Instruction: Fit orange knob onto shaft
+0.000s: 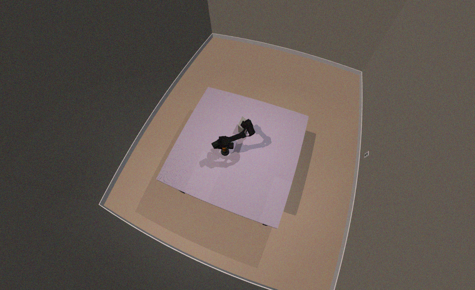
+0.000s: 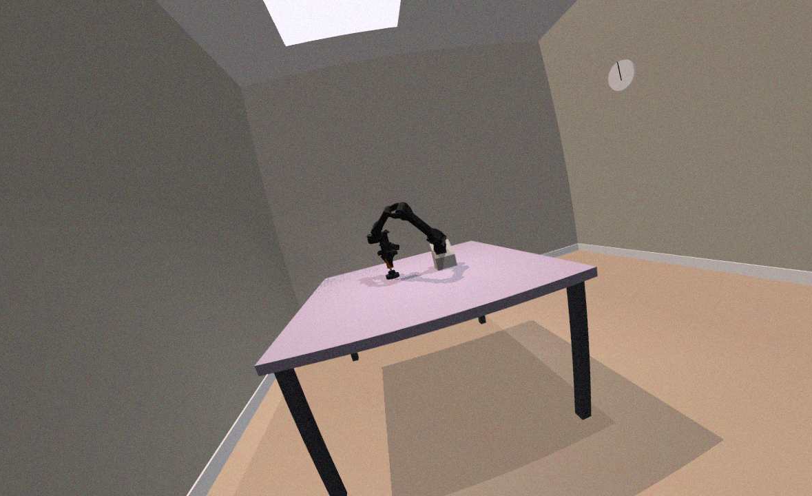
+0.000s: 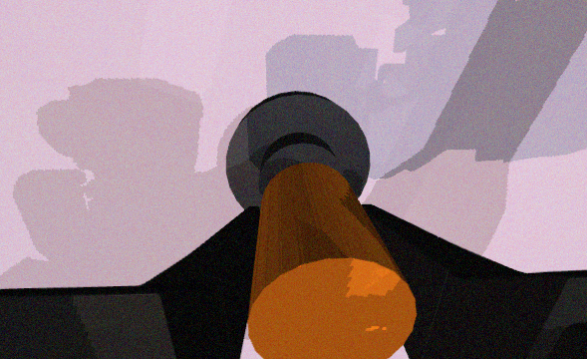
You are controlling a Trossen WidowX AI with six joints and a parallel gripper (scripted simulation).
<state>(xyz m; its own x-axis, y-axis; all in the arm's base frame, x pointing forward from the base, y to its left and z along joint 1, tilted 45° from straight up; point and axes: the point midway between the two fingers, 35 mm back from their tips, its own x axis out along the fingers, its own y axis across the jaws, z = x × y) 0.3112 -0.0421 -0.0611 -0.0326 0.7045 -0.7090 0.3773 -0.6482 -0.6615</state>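
The dark round pedestal is 40 mm below my gripper tip. The rest, counted from my gripper tip: orange knob 30 mm above.
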